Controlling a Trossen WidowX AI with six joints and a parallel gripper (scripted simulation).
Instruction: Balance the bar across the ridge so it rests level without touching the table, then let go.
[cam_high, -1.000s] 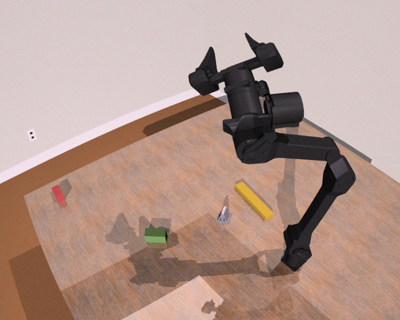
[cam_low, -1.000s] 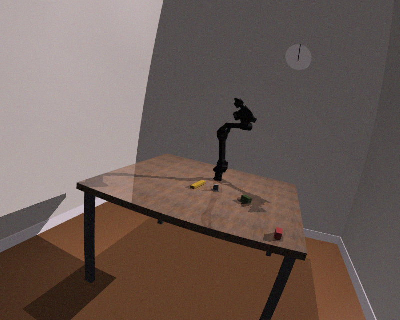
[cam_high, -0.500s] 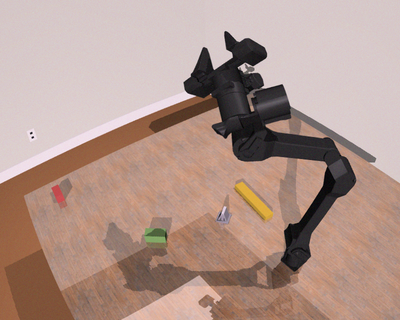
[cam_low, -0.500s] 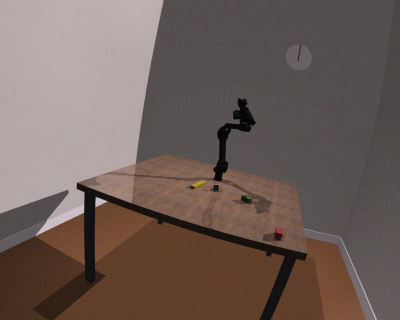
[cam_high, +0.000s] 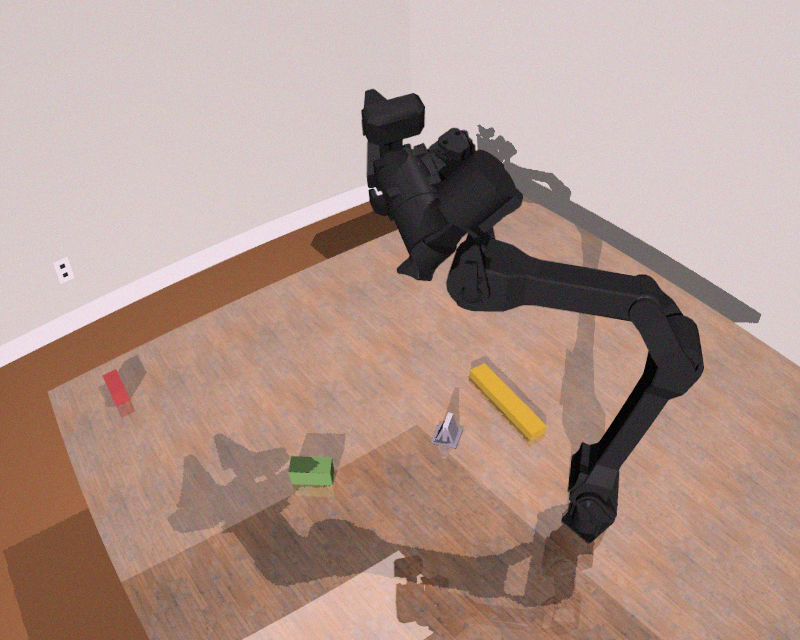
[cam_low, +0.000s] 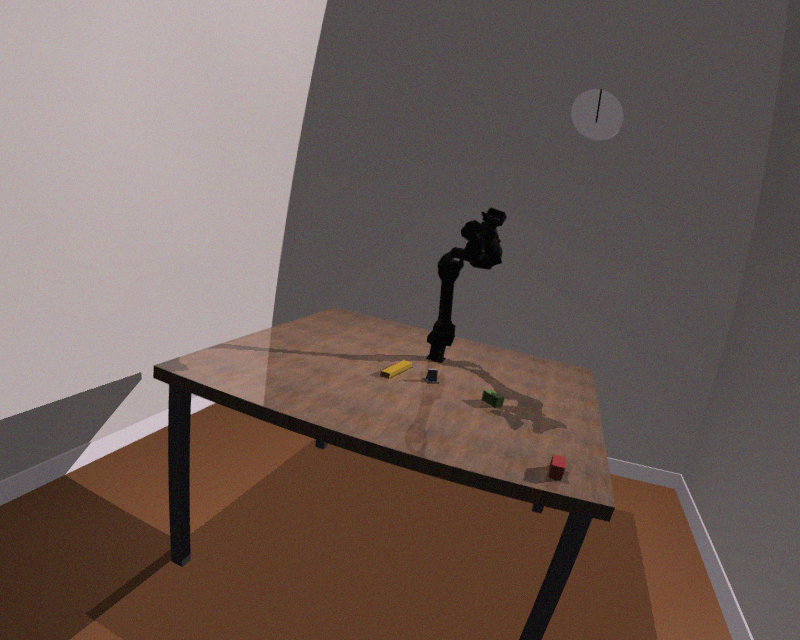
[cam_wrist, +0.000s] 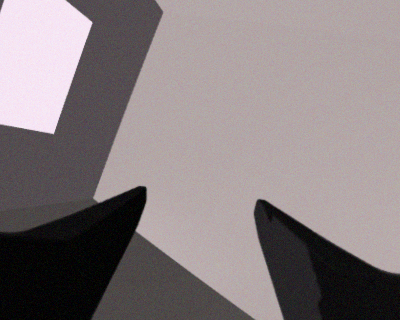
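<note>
Now: the yellow bar 55 cm below my gripper tip, 19 cm to the right of it and 9 cm behind it. Also, from my gripper tip: red block: 54 cm below, 38 cm to the left, 38 cm ahead; green block: 54 cm below, 16 cm to the left, 1 cm behind.
</note>
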